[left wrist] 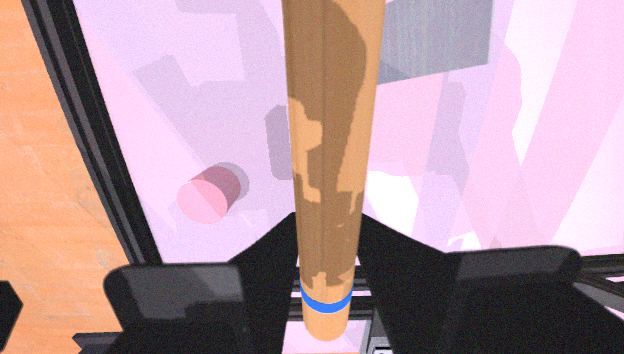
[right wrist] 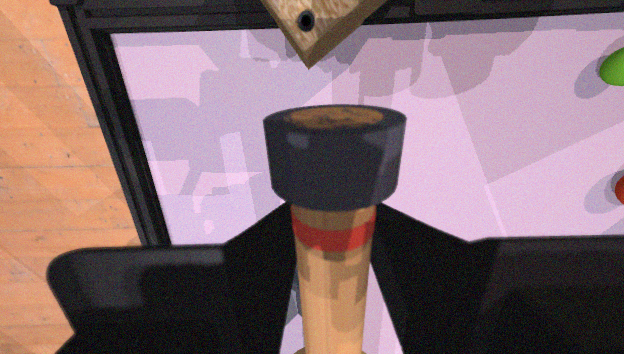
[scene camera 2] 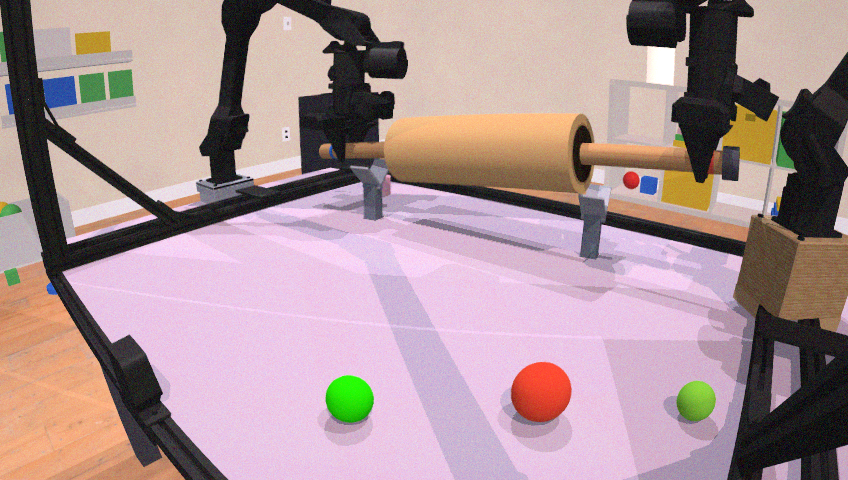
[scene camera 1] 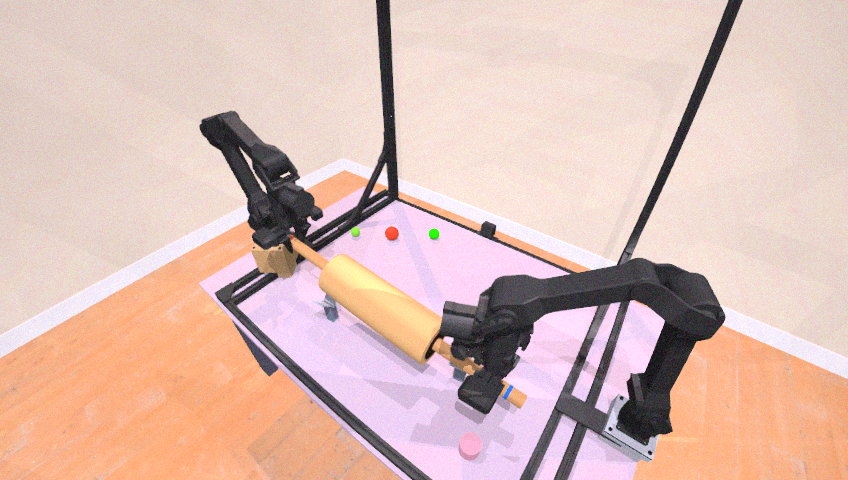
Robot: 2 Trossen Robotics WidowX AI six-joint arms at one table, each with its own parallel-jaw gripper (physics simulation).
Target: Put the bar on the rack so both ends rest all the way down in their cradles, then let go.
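Pixels of known places: left gripper, fingertip midpoint: (left wrist: 324, 218) (scene camera 2: 348, 160) (scene camera 1: 492, 387); right gripper, fingertip midpoint: (right wrist: 328, 205) (scene camera 2: 701, 180) (scene camera 1: 296, 249); left arm's base, origin of the base link: (scene camera 2: 224, 179) (scene camera 1: 634, 424); right arm's base, origin of the base link: (scene camera 2: 805, 228).
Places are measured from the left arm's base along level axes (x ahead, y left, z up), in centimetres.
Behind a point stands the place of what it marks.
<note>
The bar, a thick tan roller on a thin wooden rod (scene camera 1: 380, 309) @(z 13.4, x 53.6, y 17.5 cm) (scene camera 2: 482, 148) @(z 10.6, x 59.9, y 9.3 cm) (left wrist: 330, 150) @(z 8.4, x 32.4, y 13.4 cm) (right wrist: 332, 305) @(z 13.8, x 86.3, y 16.1 cm), is held about level. In scene camera 2 its rod shows above the rack's two grey cradle posts (scene camera 2: 373, 203) @(z -1.2, x 37.8, y 9.7 cm) (scene camera 2: 590, 234) @(z -0.6, x 73.4, y 17.5 cm); the posts also show in scene camera 1 (scene camera 1: 330, 309) @(z 0.9, x 71.8, y 19.4 cm) (scene camera 1: 458, 373) @(z -1.1, x 36.3, y 11.9 cm). The roller's end is near the right-hand cradle in scene camera 2. My left gripper (scene camera 2: 340, 151) @(z 4.6, x 27.6, y 13.0 cm) (left wrist: 324, 218) @(z 4.6, x 27.6, y 13.0 cm) is shut on the rod inboard of the blue band. My right gripper (scene camera 2: 703, 172) @(z 10.2, x 88.5, y 16.1 cm) (right wrist: 328, 205) @(z 10.2, x 88.5, y 16.1 cm) is shut on the rod by the red band and dark end collar (scene camera 2: 730, 163) @(z 13.2, x 92.1, y 14.2 cm) (right wrist: 334, 160) @(z 15.0, x 92.2, y 16.4 cm).
A bright green ball (scene camera 1: 433, 233) @(z -1.1, x 72.7, y -25.3 cm) (scene camera 2: 349, 398) @(z -1.1, x 74.5, y -27.4 cm), a red ball (scene camera 1: 391, 233) @(z -0.4, x 83.2, y -15.6 cm) (scene camera 2: 540, 391) @(z -0.3, x 85.2, y -18.7 cm) and a lighter green ball (scene camera 1: 355, 231) @(z -1.5, x 94.8, y -9.4 cm) (scene camera 2: 695, 400) @(z -1.5, x 95.8, y -11.4 cm) lie on the table. A pink cylinder (scene camera 1: 470, 445) @(z -0.5, x 25.3, y 23.4 cm) (left wrist: 202, 201) @(z -0.5, x 25.6, y 23.0 cm) stands there too. A wooden block (scene camera 1: 274, 261) @(z 2.6, x 98.2, y 19.6 cm) (scene camera 2: 788, 273) @(z 3.3, x 101.2, y 10.0 cm) is under the right arm's base.
</note>
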